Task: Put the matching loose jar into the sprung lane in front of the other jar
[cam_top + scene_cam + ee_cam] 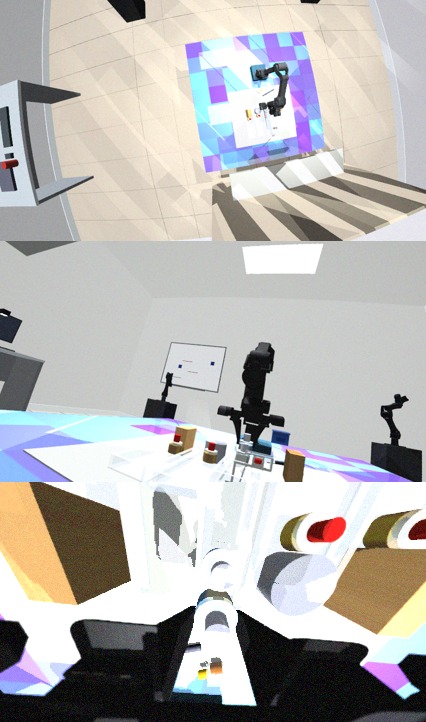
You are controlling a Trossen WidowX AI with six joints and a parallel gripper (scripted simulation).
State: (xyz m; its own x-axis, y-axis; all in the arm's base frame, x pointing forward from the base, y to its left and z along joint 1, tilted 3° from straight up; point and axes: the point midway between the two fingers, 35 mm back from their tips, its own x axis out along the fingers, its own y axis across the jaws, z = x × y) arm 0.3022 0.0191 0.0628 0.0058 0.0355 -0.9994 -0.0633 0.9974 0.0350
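Now: gripper tip 4 cm short of the grey block, 8 cm to the left of it and 3 cm above it. Round my gripper tip: pusher lane: 16 cm ahead, 3 cm to the left, 4 cm below; then small red part: 22 cm ahead, 5 cm to the left, 1 cm above.
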